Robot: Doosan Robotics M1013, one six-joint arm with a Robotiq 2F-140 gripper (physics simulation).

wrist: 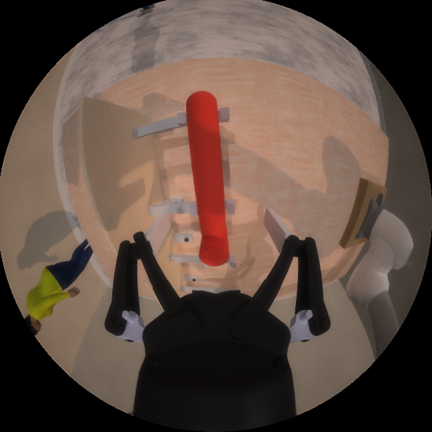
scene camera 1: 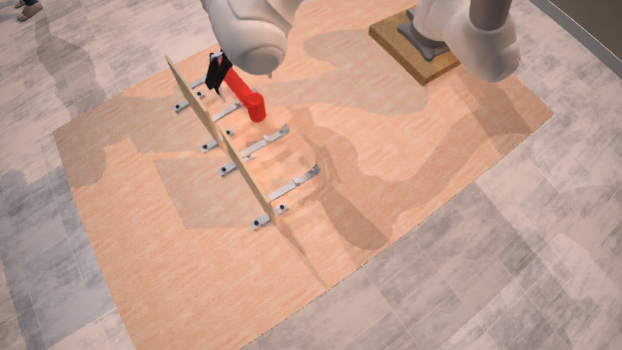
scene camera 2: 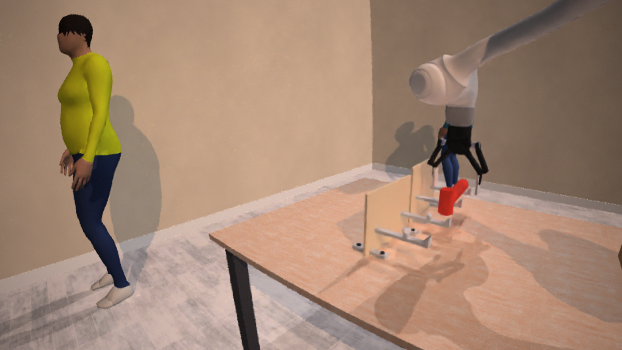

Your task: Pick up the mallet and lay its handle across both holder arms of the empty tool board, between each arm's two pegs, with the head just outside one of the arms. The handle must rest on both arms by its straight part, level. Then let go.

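Where they show: gripper, fingertip midpoint: (scene camera 1: 245,87) (scene camera 2: 454,189); arm's base, link origin: (scene camera 1: 429,37).
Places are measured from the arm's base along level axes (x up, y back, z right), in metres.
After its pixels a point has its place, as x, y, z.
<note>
The red mallet (scene camera 1: 240,90) @[0.086, -0.701, 0.035] (scene camera 2: 446,201) @[0.074, -0.676, -0.050] (wrist: 206,170) lies with its handle across both arms of the far tool board (scene camera 1: 192,100) @[0.087, -0.831, 0.074] (scene camera 2: 421,184) @[0.077, -0.821, 0.055] (wrist: 112,160). Its head hangs down outside the arm nearer the empty board. My gripper (scene camera 1: 245,86) @[0.089, -0.683, 0.035] (scene camera 2: 455,182) @[0.089, -0.683, 0.035] (wrist: 216,216) is open and empty above the mallet, its fingers on either side of the handle's line; the robot arm partly hides it in scene camera 1. The empty tool board (scene camera 1: 247,175) @[0.102, -0.797, -0.217] (scene camera 2: 385,217) @[0.047, -0.789, -0.221] stands beside the other. Its two holder arms, one (scene camera 1: 265,142) @[0.031, -0.706, -0.119] (scene camera 2: 425,219) @[0.030, -0.708, -0.123] and another (scene camera 1: 295,184) @[0.039, -0.698, -0.271] (scene camera 2: 402,237) @[0.030, -0.699, -0.271], bear no tool.
Both boards stand upright on bolted feet (scene camera 1: 261,221) @[-0.029, -0.815, -0.292] (scene camera 2: 382,254) @[-0.028, -0.744, -0.292] on the wood-topped table (scene camera 1: 175,275) @[-0.041, -1.081, -0.307] (scene camera 2: 320,265) @[-0.041, -0.844, -0.430]. The robot's base block (scene camera 1: 425,75) @[0.000, -0.135, -0.132] (wrist: 356,212) is at the table's back right. A person in yellow (scene camera 2: 90,110) (wrist: 45,295) stands beyond the table.
</note>
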